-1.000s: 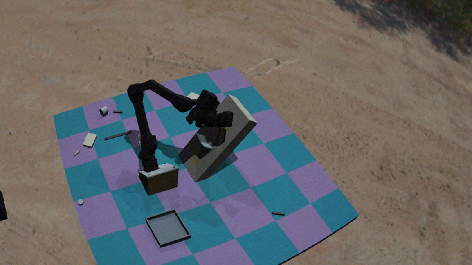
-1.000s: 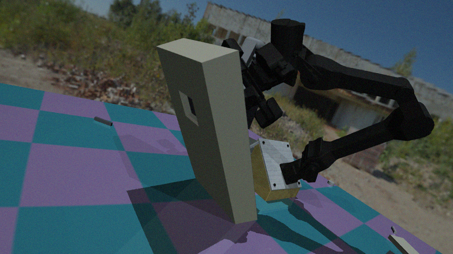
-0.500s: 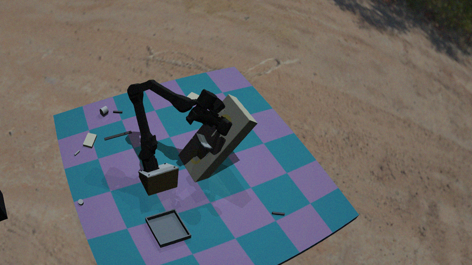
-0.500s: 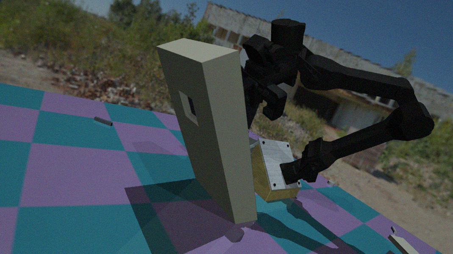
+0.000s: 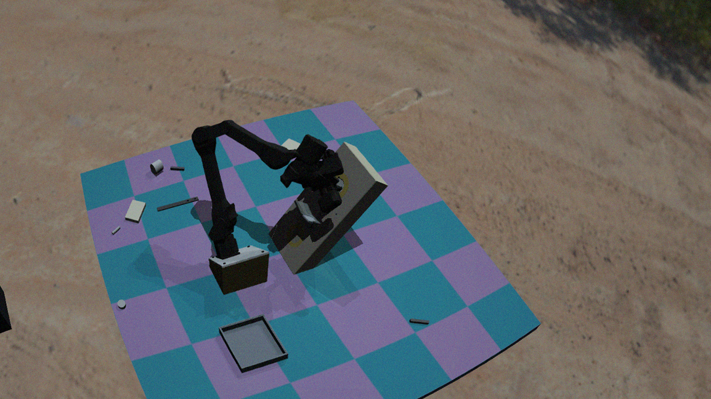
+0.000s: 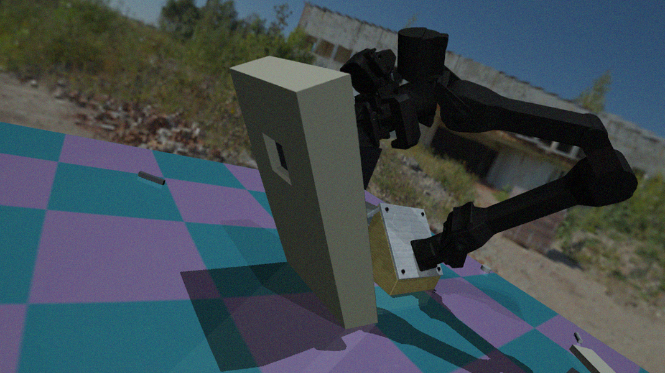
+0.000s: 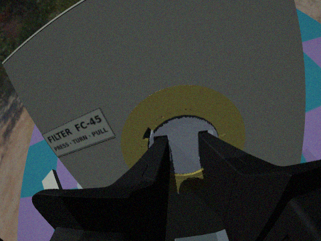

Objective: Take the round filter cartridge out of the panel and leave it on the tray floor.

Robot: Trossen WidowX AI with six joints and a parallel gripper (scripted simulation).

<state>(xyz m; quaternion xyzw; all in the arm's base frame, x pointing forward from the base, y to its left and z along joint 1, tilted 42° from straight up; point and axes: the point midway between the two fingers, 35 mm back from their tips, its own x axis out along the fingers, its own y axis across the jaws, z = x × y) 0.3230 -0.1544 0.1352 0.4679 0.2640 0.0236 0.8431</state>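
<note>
The round grey filter cartridge is 1 cm ahead of my gripper tip and 1 cm below it. From my gripper tip the other things lie so: tan service panel 4 cm behind, 8 cm below; grey tray 44 cm behind, 25 cm to the right, 22 cm below.
</note>
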